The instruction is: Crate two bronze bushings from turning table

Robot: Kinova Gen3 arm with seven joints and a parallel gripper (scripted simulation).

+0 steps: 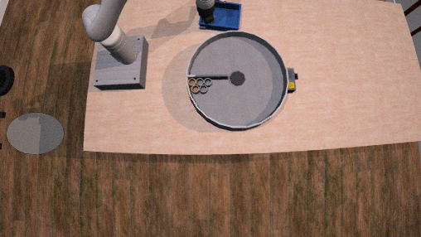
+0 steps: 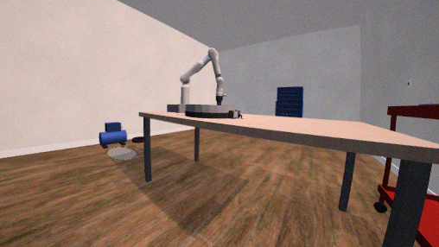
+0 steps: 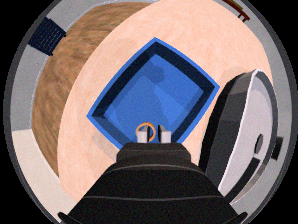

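The blue crate lies 40 mm ahead of my hand and 30 mm to the left of it. Round my hand: grey turning table 300 mm to the right, 120 mm ahead, 20 mm above.
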